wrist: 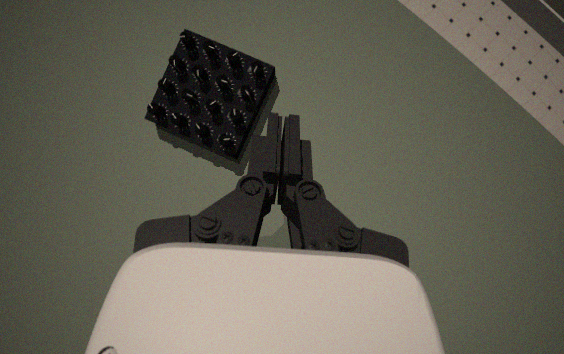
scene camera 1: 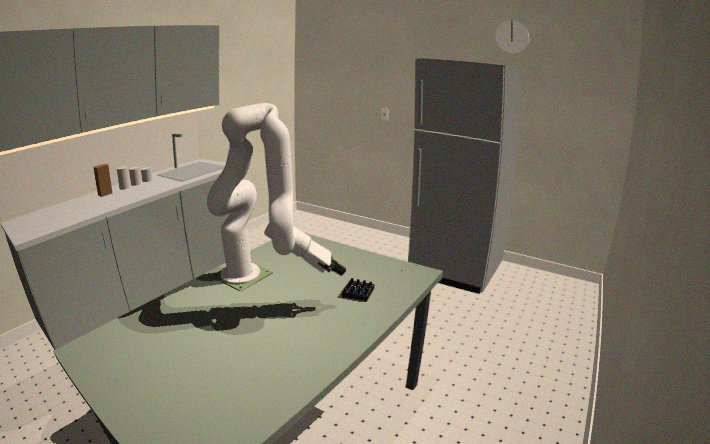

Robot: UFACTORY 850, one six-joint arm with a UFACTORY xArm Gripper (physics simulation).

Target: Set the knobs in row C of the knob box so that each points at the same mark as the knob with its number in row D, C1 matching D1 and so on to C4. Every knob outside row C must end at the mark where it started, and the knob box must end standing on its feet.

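The black knob box (scene camera 1: 357, 290) (wrist: 207, 92) stands upright on the green table, with a four-by-four grid of black knobs on top and white marks around each knob. In the wrist view it lies up and left of the fingertips, turned at an angle. The row letters and knob numbers are too small to read, and the pointer directions are hard to tell. My gripper (scene camera 1: 342, 270) (wrist: 280, 133) is shut and empty. It is tilted and hangs above the table beside the box, apart from it.
The green table (scene camera 1: 235, 376) (wrist: 75, 210) carries the robot's base plate (scene camera 1: 268, 272). The table's edge and the tiled floor (scene camera 1: 502, 335) (wrist: 500, 50) lie beyond the box. A dark fridge (scene camera 1: 455, 198) stands behind the table, and a counter (scene camera 1: 57, 217) runs along the left wall.
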